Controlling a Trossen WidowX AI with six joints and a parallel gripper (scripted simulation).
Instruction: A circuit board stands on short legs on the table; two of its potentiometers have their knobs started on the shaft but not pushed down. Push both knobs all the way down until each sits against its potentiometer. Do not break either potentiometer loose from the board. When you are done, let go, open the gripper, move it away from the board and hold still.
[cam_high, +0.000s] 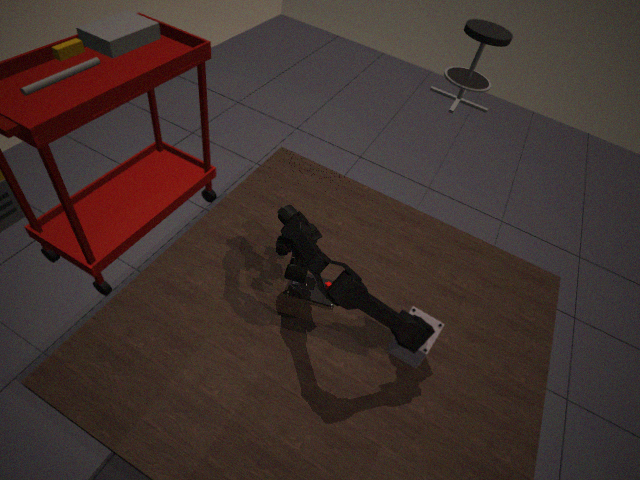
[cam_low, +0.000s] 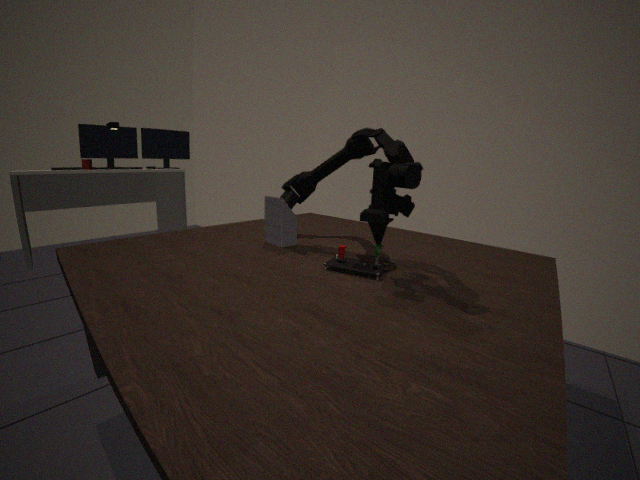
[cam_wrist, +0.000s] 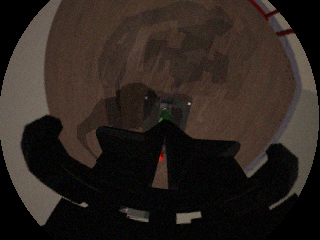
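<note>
Right now my gripper tip is 100 mm past the red knob, 40 mm to the left of it and 40 mm above it. Round my gripper tip: green knob (10 mm below).
</note>
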